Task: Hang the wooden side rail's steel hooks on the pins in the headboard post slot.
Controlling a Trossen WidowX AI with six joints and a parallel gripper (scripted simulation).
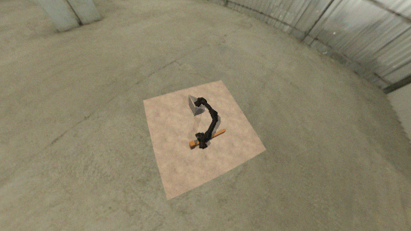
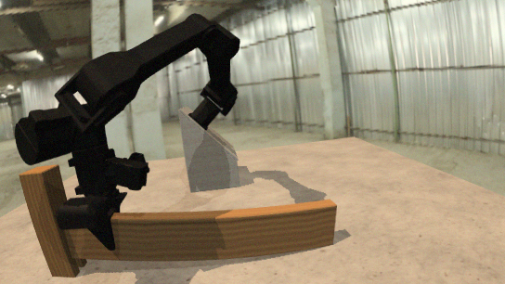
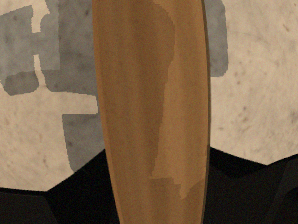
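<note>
The wooden headboard post is 10 cm to the right of my gripper tip and 4 cm above it.
</note>
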